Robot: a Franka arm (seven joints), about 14 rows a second.
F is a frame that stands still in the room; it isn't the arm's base.
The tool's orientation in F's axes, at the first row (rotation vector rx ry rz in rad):
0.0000, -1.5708, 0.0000
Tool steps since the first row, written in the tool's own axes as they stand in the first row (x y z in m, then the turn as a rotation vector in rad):
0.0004, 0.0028, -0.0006, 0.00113, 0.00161, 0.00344
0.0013, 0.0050, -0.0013, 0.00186, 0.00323, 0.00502
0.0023, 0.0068, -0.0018, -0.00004, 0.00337, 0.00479
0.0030, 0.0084, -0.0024, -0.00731, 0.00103, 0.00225
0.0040, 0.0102, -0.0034, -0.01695, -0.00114, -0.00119
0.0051, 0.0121, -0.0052, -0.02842, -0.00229, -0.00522
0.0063, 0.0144, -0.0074, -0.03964, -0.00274, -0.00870
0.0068, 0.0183, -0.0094, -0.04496, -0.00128, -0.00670
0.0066, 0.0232, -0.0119, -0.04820, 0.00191, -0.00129
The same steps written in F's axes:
0.0006, 0.0028, 0.0004, -0.00344, 0.00161, 0.00113
0.0013, 0.0050, 0.0013, -0.00502, 0.00323, 0.00186
0.0018, 0.0068, 0.0023, -0.00479, 0.00337, -0.00004
0.0024, 0.0084, 0.0030, -0.00225, 0.00103, -0.00731
0.0034, 0.0102, 0.0040, 0.00119, -0.00114, -0.01695
0.0052, 0.0121, 0.0051, 0.00522, -0.00229, -0.02842
0.0074, 0.0144, 0.0063, 0.00870, -0.00274, -0.03964
0.0094, 0.0183, 0.0068, 0.00670, -0.00128, -0.04496
0.0119, 0.0232, 0.0066, 0.00129, 0.00191, -0.04820

